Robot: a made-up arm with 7 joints.
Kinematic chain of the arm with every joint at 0, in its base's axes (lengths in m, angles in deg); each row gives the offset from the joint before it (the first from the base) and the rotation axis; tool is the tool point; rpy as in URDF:
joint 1: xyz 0 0 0.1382 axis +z
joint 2: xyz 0 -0.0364 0.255 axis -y
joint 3: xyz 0 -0.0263 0.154 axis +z
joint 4: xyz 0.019 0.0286 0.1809 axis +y
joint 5: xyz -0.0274 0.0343 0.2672 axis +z
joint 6: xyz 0 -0.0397 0.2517 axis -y
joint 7: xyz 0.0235 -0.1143 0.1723 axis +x
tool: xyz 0 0 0 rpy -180 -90 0
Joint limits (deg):
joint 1: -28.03..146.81
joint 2: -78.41..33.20
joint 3: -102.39..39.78
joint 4: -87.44..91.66
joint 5: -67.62..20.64
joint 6: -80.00..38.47
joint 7: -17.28..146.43
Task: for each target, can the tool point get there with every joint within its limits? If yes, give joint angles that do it. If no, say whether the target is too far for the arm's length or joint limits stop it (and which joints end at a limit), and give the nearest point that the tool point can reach.
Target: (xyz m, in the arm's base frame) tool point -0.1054 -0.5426 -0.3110
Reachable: no: joint limits stop it (at a limit: joint 1, joint 2, joint 4, joint 5) | nearest point 0.0626 -0.5169 -0.1222 | short by 0.254 m
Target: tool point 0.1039 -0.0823 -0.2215
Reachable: no: joint limits stop it (at a limit: joint 1, joint 2, joint 4, joint 5) | nearest point 0.2113 -0.1422 -0.1563 | short by 0.139 m
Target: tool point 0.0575 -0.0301 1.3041
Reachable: yes | joints 96.29 -16.42 -23.12 -39.66 -5.95 -57.06 85.04
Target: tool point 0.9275 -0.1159 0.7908
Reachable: yes | joints 32.52 -55.14 -82.60 61.87 -57.16 22.17 75.05
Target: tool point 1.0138 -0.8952 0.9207
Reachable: no: too far | nearest point 0.7396 -0.6531 0.7780 | short by 0.393 m
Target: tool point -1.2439 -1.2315 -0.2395
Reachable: no: too far | nearest point -0.5641 -0.5585 0.3218 | short by 1.109 m
